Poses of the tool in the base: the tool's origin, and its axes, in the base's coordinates. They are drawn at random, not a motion.
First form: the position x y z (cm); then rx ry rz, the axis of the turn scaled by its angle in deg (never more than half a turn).
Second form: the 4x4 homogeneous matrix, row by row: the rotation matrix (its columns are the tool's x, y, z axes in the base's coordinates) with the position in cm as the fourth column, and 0 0 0 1 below. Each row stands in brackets. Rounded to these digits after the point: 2 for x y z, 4 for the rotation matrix.
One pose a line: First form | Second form
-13.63 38.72 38.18 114.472 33.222 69.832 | [[0.4532 0.0104 0.8913 -13.63], [0.6850 -0.6439 -0.3408 38.72], [0.5704 0.7650 -0.2990 38.18], [0 0 0 1]]
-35.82 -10.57 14.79 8.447 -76.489 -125.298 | [[-0.8330 0.4086 -0.3730 -35.82], [-0.5185 -0.3414 0.7839 -10.57], [0.1930 0.8464 0.4963 14.79], [0 0 0 1]]
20.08 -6.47 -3.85 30.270 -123.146 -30.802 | [[-0.5607 -0.1816 -0.8079 20.08], [-0.5405 0.8194 0.1910 -6.47], [0.6273 0.5438 -0.5575 -3.85], [0 0 0 1]]
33.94 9.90 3.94 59.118 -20.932 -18.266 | [[0.8946 0.0852 -0.4386 33.94], [-0.4230 0.4774 -0.7702 9.90], [0.1438 0.8746 0.4631 3.94], [0 0 0 1]]
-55.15 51.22 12.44 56.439 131.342 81.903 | [[-0.7342 0.4059 0.5442 -55.15], [0.6673 0.2839 0.6886 51.22], [0.1250 0.8687 -0.4792 12.44], [0 0 0 1]]
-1.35 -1.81 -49.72 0.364 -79.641 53.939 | [[-0.1078 -0.5610 -0.8208 -1.35], [0.5540 0.6516 -0.5181 -1.81], [0.8255 -0.5106 0.2406 -49.72], [0 0 0 1]]
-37.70 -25.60 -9.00 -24.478 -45.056 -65.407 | [[0.1963 0.9218 -0.3342 -37.70], [-0.6408 0.3786 0.6679 -25.60], [0.7422 0.0831 0.6650 -9.00], [0 0 0 1]]
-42.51 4.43 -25.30 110.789 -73.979 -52.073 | [[0.2803 -0.5018 -0.8183 -42.51], [-0.9396 -0.3177 -0.1270 4.43], [-0.1963 0.8045 -0.5606 -25.30], [0 0 0 1]]
